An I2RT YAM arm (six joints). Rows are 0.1 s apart.
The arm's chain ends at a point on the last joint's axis. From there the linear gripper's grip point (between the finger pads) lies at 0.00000 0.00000 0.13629 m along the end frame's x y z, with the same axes.
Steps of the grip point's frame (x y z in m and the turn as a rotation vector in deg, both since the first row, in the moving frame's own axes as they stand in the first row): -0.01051 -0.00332 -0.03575 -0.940 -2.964 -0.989; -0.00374 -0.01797 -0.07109 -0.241 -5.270 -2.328; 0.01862 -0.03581 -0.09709 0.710 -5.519 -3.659; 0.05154 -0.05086 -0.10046 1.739 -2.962 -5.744; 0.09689 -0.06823 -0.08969 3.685 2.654 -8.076; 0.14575 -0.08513 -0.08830 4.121 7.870 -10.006
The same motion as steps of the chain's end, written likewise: -0.00348 -0.00562 -0.03555 -0.940 -2.964 -0.989; 0.00876 -0.01880 -0.07051 -0.241 -5.270 -2.328; 0.03177 -0.03454 -0.09645 0.710 -5.519 -3.659; 0.05878 -0.04709 -0.10022 1.739 -2.962 -5.744; 0.09122 -0.05906 -0.08926 3.685 2.654 -8.076; 0.12805 -0.07379 -0.08667 4.121 7.870 -10.006
